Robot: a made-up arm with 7 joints. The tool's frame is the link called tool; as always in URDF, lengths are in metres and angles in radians. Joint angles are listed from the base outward. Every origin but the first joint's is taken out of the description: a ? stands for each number. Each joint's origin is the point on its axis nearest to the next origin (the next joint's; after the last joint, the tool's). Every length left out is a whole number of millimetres.
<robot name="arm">
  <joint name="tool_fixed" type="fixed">
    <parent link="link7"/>
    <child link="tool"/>
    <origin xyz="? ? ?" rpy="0 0 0"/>
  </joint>
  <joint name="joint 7" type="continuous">
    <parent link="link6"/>
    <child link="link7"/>
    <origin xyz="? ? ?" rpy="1.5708 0 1.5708"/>
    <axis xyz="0 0 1"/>
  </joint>
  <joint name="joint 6" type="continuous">
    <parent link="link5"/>
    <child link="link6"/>
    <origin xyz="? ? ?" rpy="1.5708 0 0"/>
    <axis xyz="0 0 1"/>
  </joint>
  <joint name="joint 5" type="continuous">
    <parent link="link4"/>
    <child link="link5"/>
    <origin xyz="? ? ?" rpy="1.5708 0 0"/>
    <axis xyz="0 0 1"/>
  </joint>
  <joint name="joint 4" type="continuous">
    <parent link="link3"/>
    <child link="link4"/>
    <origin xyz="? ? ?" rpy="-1.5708 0 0"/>
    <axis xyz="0 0 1"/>
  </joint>
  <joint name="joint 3" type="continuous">
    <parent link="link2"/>
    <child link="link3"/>
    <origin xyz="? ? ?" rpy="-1.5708 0 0"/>
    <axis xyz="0 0 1"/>
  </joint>
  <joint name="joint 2" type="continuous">
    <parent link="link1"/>
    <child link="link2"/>
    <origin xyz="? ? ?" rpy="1.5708 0 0"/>
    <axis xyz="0 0 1"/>
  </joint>
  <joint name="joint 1" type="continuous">
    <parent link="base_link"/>
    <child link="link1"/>
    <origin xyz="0 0 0.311" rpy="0 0 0"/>
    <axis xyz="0 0 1"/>
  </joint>
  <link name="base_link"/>
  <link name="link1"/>
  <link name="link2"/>
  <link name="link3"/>
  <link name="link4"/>
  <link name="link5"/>
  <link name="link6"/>
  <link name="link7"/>
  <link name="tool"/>
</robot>
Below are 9 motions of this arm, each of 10 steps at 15 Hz.
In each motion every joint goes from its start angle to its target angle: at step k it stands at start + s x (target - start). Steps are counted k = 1, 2, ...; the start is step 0. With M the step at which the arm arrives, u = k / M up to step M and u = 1 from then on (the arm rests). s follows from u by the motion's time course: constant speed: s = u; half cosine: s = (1 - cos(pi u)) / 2; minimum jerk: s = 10 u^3 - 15 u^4 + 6 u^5.
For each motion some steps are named. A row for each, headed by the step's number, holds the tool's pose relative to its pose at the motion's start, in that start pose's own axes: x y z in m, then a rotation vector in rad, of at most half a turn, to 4 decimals.
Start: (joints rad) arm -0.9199 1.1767 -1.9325 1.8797 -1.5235 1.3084 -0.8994
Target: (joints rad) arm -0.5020 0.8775 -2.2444 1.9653 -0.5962 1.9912 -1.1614
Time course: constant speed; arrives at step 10
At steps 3, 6, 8, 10:
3: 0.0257 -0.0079 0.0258 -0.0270 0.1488 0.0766
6: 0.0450 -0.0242 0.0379 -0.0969 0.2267 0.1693
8: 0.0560 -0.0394 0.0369 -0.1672 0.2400 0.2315
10: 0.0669 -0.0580 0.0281 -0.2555 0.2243 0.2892

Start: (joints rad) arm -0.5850 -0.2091 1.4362 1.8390 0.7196 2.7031 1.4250
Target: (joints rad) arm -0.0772 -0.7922 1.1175 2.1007 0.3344 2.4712 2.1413
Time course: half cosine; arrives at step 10
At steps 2, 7, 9, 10:
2: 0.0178 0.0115 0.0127 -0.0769 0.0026 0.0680
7: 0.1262 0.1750 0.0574 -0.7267 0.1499 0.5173
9: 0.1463 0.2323 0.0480 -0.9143 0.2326 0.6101
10: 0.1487 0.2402 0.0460 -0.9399 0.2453 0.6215

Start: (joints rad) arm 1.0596 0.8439 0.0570 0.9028 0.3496 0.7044 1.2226
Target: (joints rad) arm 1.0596 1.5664 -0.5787 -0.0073 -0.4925 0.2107 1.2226
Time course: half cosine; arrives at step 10
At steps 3, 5, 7, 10:
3: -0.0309 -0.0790 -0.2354 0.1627 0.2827 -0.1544
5: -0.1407 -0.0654 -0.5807 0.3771 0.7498 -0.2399
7: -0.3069 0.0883 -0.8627 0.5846 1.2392 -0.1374
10: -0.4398 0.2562 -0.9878 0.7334 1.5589 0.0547

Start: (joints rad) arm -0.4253 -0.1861 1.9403 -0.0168 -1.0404 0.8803 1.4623
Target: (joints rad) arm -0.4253 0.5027 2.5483 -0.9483 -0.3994 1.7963 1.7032
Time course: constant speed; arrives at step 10
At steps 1, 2, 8, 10:
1: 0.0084 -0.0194 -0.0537 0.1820 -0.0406 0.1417
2: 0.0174 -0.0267 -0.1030 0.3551 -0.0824 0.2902
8: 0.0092 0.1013 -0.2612 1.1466 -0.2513 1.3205
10: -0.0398 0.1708 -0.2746 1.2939 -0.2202 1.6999

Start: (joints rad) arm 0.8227 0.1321 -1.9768 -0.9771 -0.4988 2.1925 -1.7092
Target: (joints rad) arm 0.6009 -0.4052 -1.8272 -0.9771 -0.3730 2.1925 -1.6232
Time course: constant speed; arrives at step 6
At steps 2, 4, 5, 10:
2: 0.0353 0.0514 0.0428 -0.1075 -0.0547 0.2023
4: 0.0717 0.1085 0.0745 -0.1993 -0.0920 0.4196
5: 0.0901 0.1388 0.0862 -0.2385 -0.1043 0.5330
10: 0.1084 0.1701 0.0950 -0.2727 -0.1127 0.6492

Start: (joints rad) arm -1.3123 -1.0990 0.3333 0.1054 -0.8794 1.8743 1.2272
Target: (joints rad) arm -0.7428 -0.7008 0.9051 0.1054 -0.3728 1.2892 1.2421
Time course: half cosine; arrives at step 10
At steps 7, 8, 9, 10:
7: 0.0414 -0.2025 0.0727 0.1077 -0.3053 1.0774
8: 0.0394 -0.2331 0.0787 0.1412 -0.4100 1.2163
9: 0.0378 -0.2542 0.0815 0.1661 -0.4846 1.3017
10: 0.0372 -0.2617 0.0823 0.1753 -0.5115 1.3304

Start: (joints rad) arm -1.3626 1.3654 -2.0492 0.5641 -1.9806 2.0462 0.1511
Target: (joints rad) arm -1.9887 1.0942 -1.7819 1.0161 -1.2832 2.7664 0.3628
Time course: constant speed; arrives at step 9
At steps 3, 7, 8, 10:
3: -0.0285 0.1295 -0.1243 -0.1621 0.2717 0.2477
7: -0.0534 0.2363 -0.2995 -0.3697 0.6817 0.4601
8: -0.0569 0.2515 -0.3408 -0.4158 0.7881 0.4934
10: -0.0591 0.2624 -0.3800 -0.4589 0.8946 0.5194

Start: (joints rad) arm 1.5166 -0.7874 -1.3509 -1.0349 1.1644 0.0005 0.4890
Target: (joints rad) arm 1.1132 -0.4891 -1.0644 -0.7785 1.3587 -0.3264 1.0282
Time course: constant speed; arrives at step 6
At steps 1, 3, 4, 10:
1: 0.0041 0.0636 -0.0188 -0.0421 -0.0390 0.1721
3: 0.0009 0.1763 -0.0706 -0.1197 -0.0990 0.5039
4: -0.0051 0.2239 -0.1022 -0.1551 -0.1216 0.6626
10: -0.0222 0.2993 -0.1731 -0.2195 -0.1556 0.9634

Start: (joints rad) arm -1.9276 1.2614 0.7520 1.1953 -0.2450 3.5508 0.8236
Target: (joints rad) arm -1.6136 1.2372 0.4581 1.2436 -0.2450 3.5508 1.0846
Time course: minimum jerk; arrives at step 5
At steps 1, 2, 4, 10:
1: 0.0115 0.0024 0.0015 0.0021 0.0034 -0.0040
2: 0.0636 0.0110 0.0056 0.0085 0.0182 -0.0224
4: 0.1900 0.0170 -0.0022 0.0016 0.0548 -0.0680
10: 0.2016 0.0165 -0.0042 -0.0006 0.0585 -0.0722

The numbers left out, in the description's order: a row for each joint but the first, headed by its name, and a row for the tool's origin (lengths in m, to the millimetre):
tool: 0 0 0
joint 7: 0.02 0.147 0
joint 6: 0 -0.139 0
joint 5: -0.012 -0.379 0
joint 4: 0.016 0.039 0
joint 3: 0 0.425 0
joint 2: 0 -0.073 0

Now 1 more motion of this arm.
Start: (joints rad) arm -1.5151 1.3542 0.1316 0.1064 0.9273 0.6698 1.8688
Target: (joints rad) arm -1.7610 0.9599 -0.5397 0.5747 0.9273 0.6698 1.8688
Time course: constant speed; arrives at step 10
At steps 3, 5, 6, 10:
3: 0.1376 0.0395 0.0667 -0.0826 0.3386 0.0075
5: 0.2284 0.0646 0.0830 -0.1257 0.5663 0.0038
6: 0.2715 0.0758 0.0832 -0.1429 0.6804 -0.0011
10: 0.4136 0.1056 0.0386 -0.1777 1.1355 -0.0439

